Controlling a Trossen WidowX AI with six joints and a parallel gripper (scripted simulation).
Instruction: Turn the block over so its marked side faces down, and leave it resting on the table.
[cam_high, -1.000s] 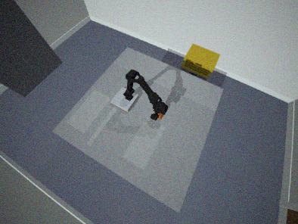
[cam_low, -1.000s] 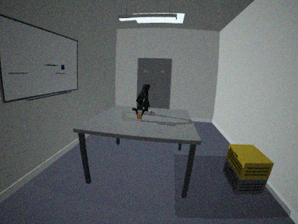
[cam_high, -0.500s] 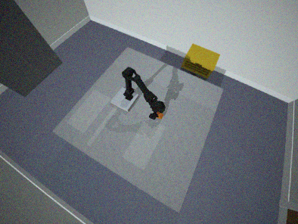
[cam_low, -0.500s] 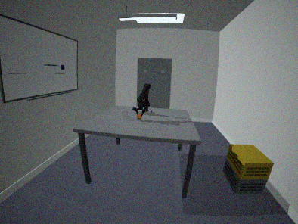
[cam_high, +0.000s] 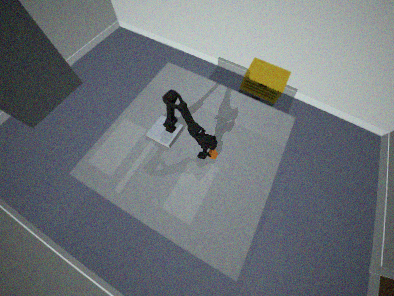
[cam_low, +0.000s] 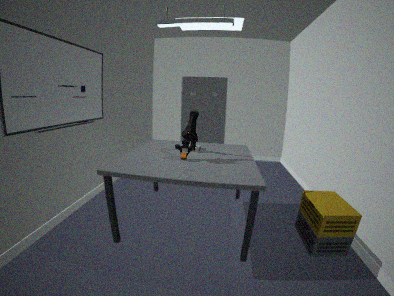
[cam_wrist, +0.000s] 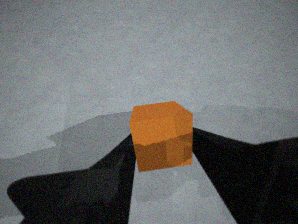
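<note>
My gripper tip is 10 mm past the small orange block and 10 mm above it.
</note>
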